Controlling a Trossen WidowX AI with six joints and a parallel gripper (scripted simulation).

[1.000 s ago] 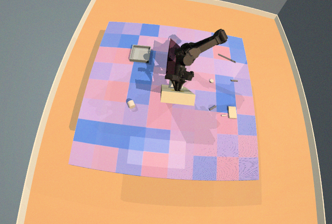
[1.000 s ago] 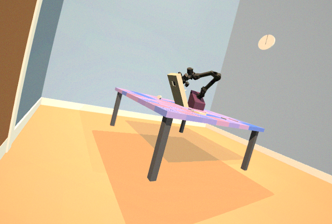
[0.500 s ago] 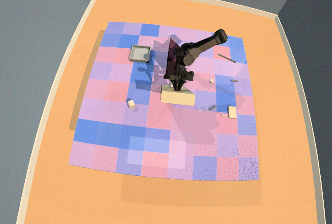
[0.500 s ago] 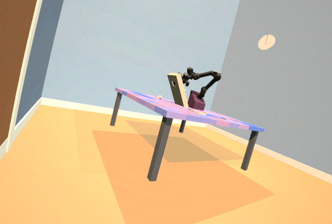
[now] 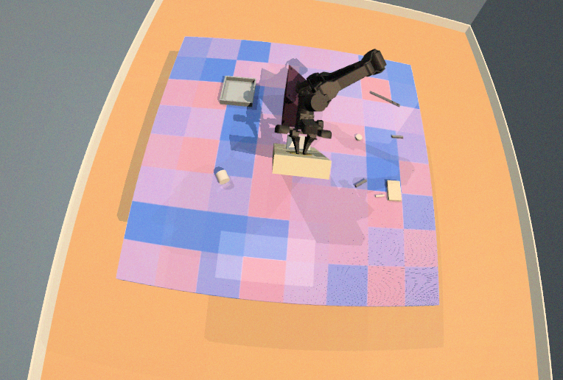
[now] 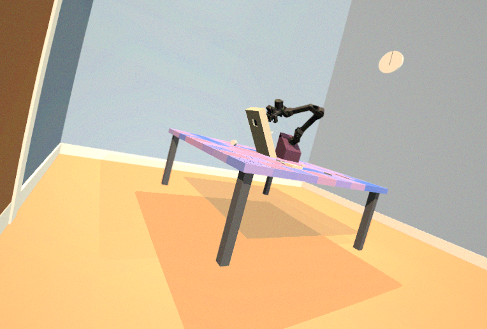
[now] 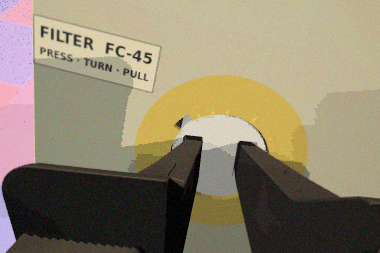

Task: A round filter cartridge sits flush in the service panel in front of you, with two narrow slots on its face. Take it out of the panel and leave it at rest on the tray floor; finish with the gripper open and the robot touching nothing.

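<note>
My gripper tip is now 1 cm short of the round filter cartridge and 1 cm above it. The rest, counted from my gripper tip: grey tray 42 cm behind, 32 cm to the right, 24 cm below; cream service panel 4 cm behind, 8 cm below; cream block 6 cm behind, 44 cm to the left, 24 cm below.
</note>
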